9 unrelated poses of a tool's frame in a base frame.
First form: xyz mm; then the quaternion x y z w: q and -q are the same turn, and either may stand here.
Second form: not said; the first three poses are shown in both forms.
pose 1, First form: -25.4 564.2 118.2 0.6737 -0.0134 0.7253 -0.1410
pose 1, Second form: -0.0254 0.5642 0.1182 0.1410 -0.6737 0.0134 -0.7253
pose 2, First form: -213.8 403.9 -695.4 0.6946 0.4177 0.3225 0.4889
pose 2, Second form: -0.2138 0.4039 -0.6954 0.4889 0.6946 0.4177 0.3225
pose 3, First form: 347.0 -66.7 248.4 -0.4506 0.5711 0.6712 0.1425
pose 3, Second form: 0.3470 -0.0667 0.2484 0.1425 -0.4506 0.5711 0.6712
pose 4, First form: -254.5 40.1 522.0 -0.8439 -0.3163 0.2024 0.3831
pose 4, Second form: -0.2545 0.0401 0.5220 0.3831 -0.8439 -0.3163 0.2024
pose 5, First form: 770.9 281.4 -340.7 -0.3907 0.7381 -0.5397 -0.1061
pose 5, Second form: 0.7709 0.2814 -0.3407 0.1061 0.3907 -0.7381 0.5397
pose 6, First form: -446.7 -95.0 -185.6 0.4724 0.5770 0.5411 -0.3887
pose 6, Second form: -0.4467 -0.0950 -0.1856 0.3887 -0.4724 -0.5770 -0.5411
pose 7, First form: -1.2 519.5 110.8 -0.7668 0.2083 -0.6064 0.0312
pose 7, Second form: -0.0012 0.5195 0.1108 0.0312 -0.7668 0.2083 -0.6064
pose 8, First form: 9.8 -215.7 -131.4 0.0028 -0.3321 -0.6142 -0.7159
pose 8, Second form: 0.0098 -0.2157 -0.1314 0.7159 -0.0028 0.3321 0.6142
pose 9, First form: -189.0 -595.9 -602.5 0.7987 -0.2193 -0.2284 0.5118
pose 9, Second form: -0.1890 -0.5959 -0.6025 0.5118 0.7987 -0.2193 -0.2284
